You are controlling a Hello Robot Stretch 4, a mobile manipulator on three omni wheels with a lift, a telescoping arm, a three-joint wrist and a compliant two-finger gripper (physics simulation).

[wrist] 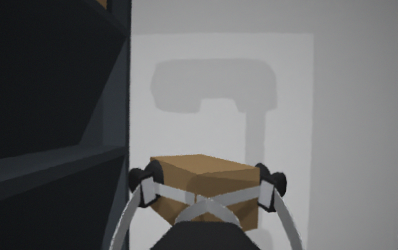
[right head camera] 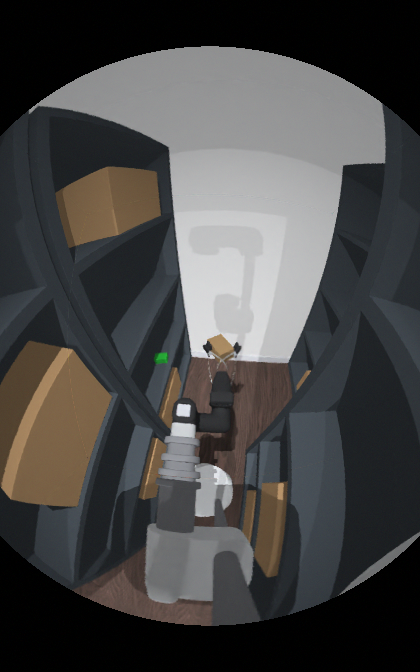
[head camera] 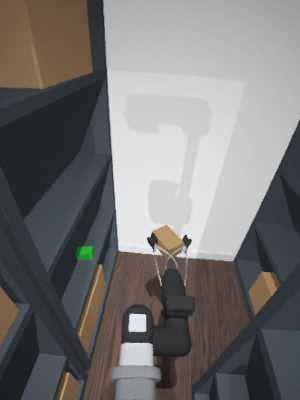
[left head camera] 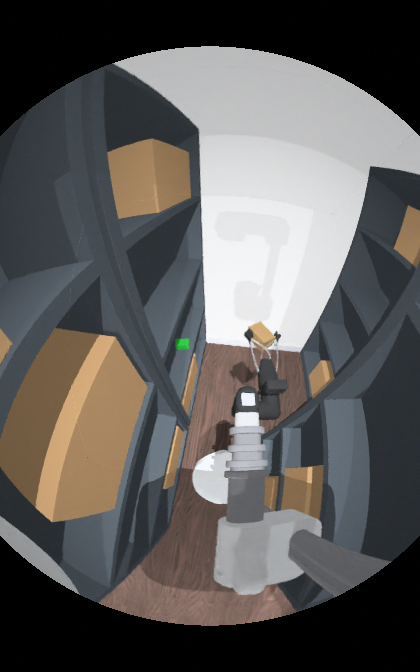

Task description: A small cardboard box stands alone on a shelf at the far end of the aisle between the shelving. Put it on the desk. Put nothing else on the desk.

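Places are measured from the robot's base along level axes (x ahead, y left, z up), in millimetres.
Pixels of known places: gripper, fingertip midpoint: (head camera: 168, 235).
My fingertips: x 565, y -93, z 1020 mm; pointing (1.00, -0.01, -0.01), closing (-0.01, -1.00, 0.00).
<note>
For each thing: its top centre in the pictures, then the offset to it from my fingertips. Level surfaces: height alone.
- small cardboard box, middle of its top: (wrist: 199, 160) (head camera: 167, 236) 22 mm back, 8 mm left, 20 mm up
- small green block, middle of its top: (head camera: 84, 250) 299 mm ahead, 420 mm left, 469 mm down
- Wooden floor, its level: 1047 mm down
The small cardboard box (head camera: 168, 239) (left head camera: 261, 332) (right head camera: 220, 346) (wrist: 205, 172) is held between the two black fingertips, turned so that one edge faces the wrist. My gripper (head camera: 169, 241) (left head camera: 263, 336) (right head camera: 222, 347) (wrist: 206, 176) is shut on it, with one pad against each side. The box hangs in the air over the aisle, in front of the white end wall and clear of the shelves. The desk does not show in these views.
Dark shelving (head camera: 65, 187) (left head camera: 172, 285) stands close on the left, with large cardboard boxes and a small green block (head camera: 85, 252) (left head camera: 182, 344) (right head camera: 161, 358). More shelving (head camera: 277, 240) with boxes stands on the right. Wooden floor (head camera: 215, 300) runs between them.
</note>
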